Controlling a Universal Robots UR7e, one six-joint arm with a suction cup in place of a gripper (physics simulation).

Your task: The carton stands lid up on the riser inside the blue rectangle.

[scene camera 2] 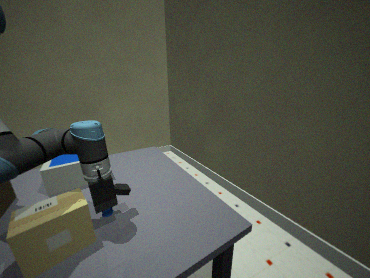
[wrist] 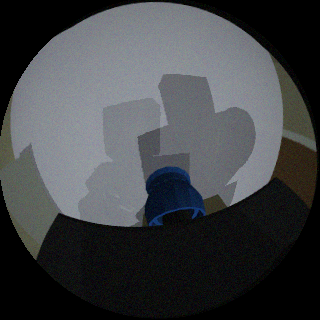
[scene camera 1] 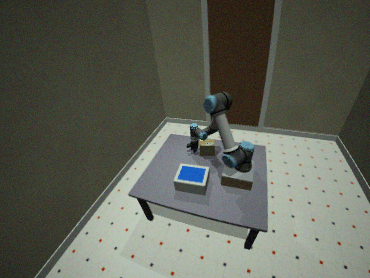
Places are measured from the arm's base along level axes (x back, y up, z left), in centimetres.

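Pixels of known places: hand at its tool point: (scene camera 2: 107,212) (wrist: 168,186) (scene camera 1: 194,151); arm's base at its link origin: (scene camera 1: 242,165).
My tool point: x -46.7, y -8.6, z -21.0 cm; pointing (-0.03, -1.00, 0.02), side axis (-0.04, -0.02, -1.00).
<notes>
For each thing: its top centre in the pictures, then the offset to it from my tool point. Level surfaces: height alone.
- tan carton at its top centre: (scene camera 2: 50,207) (scene camera 1: 207,142) dx +12.4, dy +10.8, dz -3.3 cm
- white riser at its top centre: (scene camera 2: 77,156) (scene camera 1: 191,173) dx +7.5, dy +9.8, dz +38.3 cm
- blue rectangle at its top centre: (scene camera 2: 77,156) (scene camera 1: 191,173) dx +7.5, dy +9.8, dz +38.3 cm
- table at its surface level: dy -2.1 cm
The tan carton (scene camera 1: 207,149) (scene camera 2: 52,235) stands on the table at the back in the scene camera 1 view. Its upper face bears tape and a white barcode label; a small grey label is on one side. Part of it shows behind the cup in the wrist view (wrist: 216,203). The white riser (scene camera 1: 191,187) (scene camera 2: 64,178) (wrist: 22,192) stands apart from it, with the blue rectangle (scene camera 1: 192,174) (scene camera 2: 65,160) on top. My suction gripper (scene camera 1: 194,151) (scene camera 2: 107,213) (wrist: 171,182) points down beside the carton, low over the table. Its blue cup bears no object.
The table (scene camera 1: 155,172) (scene camera 2: 165,200) has its edge and a corner at the right in the scene camera 2 view. The arm's base stands on a brown-sided block (scene camera 1: 237,180). The forearm passes above the carton's side of the table. Shadows lie under the cup.
</notes>
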